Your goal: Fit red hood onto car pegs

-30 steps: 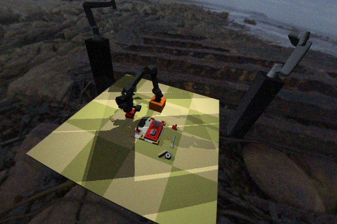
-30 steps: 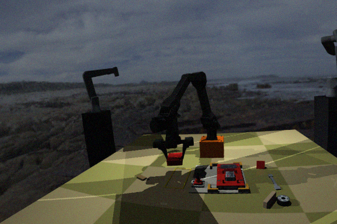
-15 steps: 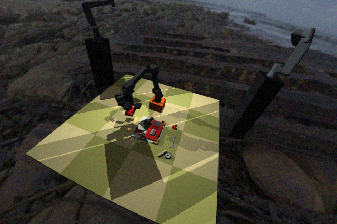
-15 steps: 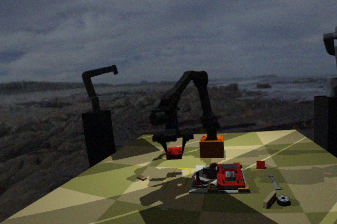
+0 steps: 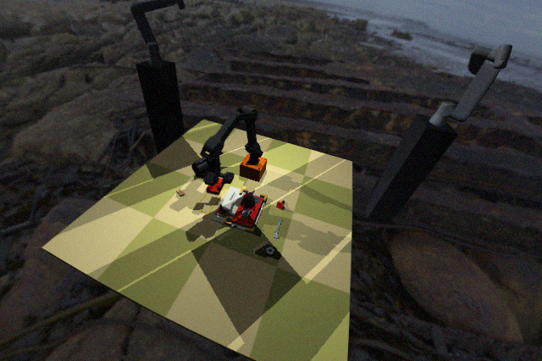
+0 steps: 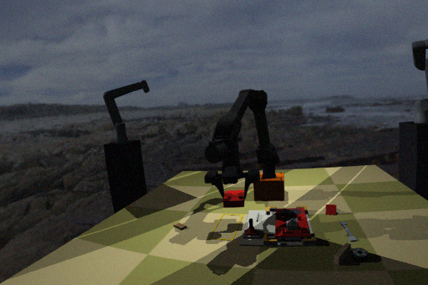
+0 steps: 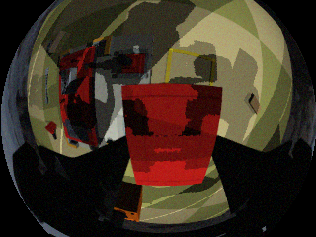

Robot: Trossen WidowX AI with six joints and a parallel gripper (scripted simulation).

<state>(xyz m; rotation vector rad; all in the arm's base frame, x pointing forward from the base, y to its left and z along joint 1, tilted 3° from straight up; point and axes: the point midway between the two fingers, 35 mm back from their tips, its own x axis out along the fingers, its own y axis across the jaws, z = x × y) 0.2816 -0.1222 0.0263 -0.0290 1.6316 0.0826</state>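
My gripper tip is now 6 cm short of the grey engine block, 20 cm to the right of it and 8 cm above it. Round my gripper tip: red hood 1 cm above; red upright piece 8 cm ahead, 6 cm to the left, 7 cm below; tan block 3 cm ahead, 20 cm to the right, 10 cm below.
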